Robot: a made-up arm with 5 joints. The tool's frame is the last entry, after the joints. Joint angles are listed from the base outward. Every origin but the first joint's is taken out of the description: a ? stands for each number. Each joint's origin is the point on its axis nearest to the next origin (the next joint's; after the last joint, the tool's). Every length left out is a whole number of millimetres.
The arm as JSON. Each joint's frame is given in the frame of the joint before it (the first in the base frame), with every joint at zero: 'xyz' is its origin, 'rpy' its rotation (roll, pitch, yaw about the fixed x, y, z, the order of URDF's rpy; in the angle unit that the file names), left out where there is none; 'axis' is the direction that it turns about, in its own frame. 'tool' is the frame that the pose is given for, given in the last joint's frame.
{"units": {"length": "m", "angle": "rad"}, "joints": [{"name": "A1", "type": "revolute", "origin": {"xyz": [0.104, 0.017, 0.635], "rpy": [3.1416, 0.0, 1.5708]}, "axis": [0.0, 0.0, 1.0]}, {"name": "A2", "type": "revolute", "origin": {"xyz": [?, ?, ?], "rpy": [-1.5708, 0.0, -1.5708]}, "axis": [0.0, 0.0, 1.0]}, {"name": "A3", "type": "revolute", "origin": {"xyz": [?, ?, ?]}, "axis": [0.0, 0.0, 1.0]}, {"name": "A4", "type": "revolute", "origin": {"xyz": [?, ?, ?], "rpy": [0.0, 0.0, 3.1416]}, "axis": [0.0, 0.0, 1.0]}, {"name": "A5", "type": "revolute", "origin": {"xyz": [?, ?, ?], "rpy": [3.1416, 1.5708, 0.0]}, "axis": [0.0, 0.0, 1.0]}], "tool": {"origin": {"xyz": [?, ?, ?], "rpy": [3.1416, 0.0, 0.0]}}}
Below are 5 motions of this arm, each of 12 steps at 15 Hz.
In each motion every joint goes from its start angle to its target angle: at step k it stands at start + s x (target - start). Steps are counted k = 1, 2, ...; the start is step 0. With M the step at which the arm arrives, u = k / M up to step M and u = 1 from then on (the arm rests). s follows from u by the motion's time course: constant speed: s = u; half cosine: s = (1 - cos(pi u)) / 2; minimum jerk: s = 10 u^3 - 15 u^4 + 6 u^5.
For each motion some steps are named. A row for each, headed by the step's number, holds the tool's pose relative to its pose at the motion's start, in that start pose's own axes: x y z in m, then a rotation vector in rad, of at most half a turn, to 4 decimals.
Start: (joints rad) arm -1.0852 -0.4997 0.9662 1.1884 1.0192
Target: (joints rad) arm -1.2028 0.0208 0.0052 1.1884 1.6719
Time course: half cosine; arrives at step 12
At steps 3, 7, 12:
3: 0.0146 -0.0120 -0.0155 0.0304 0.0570 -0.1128
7: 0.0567 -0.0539 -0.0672 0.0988 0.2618 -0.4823
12: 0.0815 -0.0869 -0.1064 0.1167 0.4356 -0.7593

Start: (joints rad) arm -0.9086 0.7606 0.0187 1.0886 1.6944
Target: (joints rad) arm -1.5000 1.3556 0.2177 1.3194 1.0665
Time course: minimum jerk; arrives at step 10
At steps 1, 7, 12:
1: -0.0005 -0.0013 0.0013 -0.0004 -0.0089 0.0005
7: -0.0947 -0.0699 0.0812 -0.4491 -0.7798 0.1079
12: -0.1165 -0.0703 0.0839 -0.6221 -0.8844 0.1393

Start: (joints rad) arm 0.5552 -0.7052 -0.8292 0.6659 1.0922
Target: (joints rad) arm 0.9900 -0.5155 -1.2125 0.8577 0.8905
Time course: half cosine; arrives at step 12
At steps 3, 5, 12:
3: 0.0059 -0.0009 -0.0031 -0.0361 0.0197 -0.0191
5: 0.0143 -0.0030 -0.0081 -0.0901 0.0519 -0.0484
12: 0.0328 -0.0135 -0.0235 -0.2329 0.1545 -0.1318

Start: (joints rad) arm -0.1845 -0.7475 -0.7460 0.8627 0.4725
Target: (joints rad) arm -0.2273 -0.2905 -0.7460 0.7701 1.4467
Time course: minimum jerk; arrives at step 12
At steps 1, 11, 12:
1: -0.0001 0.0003 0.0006 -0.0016 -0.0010 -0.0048
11: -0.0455 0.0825 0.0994 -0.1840 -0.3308 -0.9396
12: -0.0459 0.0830 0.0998 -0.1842 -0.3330 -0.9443

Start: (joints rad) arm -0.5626 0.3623 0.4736 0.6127 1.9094
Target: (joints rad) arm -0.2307 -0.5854 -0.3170 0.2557 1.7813
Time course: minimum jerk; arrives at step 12
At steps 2, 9, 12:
2: 0.0098 0.0067 -0.0103 -0.0263 0.0696 0.0162
9: -0.0382 0.0492 -0.4012 -0.8087 1.7093 0.2471
12: -0.0783 0.0250 -0.4383 -0.9192 1.8993 0.2331

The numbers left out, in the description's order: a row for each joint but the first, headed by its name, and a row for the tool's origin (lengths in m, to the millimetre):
A2: -0.056 0.056 0.0
A3: -0.001 0.11 0.0
A4: -0.164 0.021 0.0
A5: 0.112 -0.012 0.0
tool: 0.0 -0.01 0.0

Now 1 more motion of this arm.
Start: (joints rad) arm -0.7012 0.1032 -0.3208 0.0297 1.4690
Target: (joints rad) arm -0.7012 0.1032 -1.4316 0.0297 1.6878
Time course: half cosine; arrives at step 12
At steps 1, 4, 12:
1: 0.0052 -0.0005 -0.0007 0.0019 0.0188 -0.0037
4: 0.0742 -0.0075 -0.0208 0.0207 0.2770 -0.0543
12: 0.2260 -0.0231 -0.1881 -0.0085 1.1128 -0.1958

